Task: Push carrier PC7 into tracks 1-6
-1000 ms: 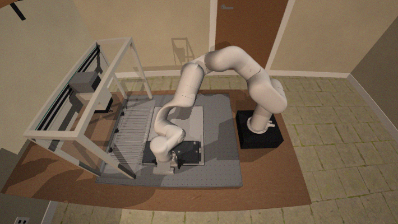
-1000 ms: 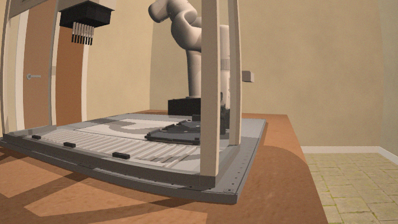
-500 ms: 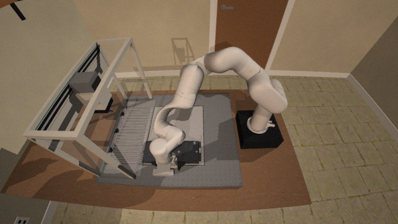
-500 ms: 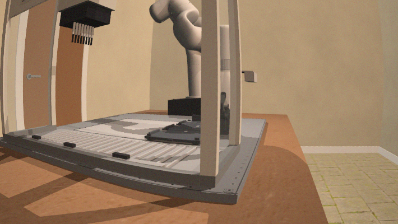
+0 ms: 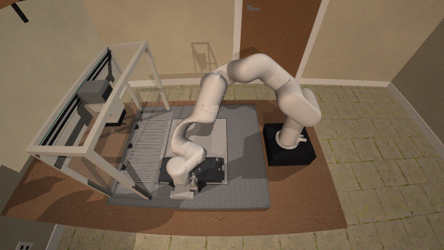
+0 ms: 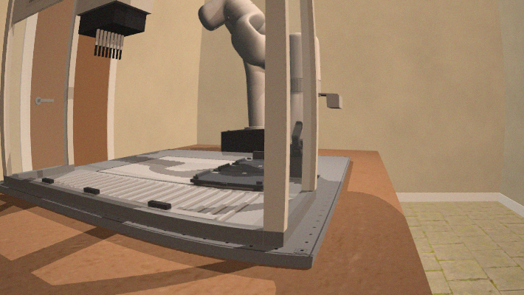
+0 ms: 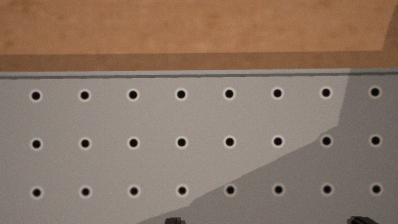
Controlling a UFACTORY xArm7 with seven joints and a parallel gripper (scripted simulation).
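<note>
The carrier PC7 lies 10 cm to the right of my hand and 2 cm ahead of it.
</note>
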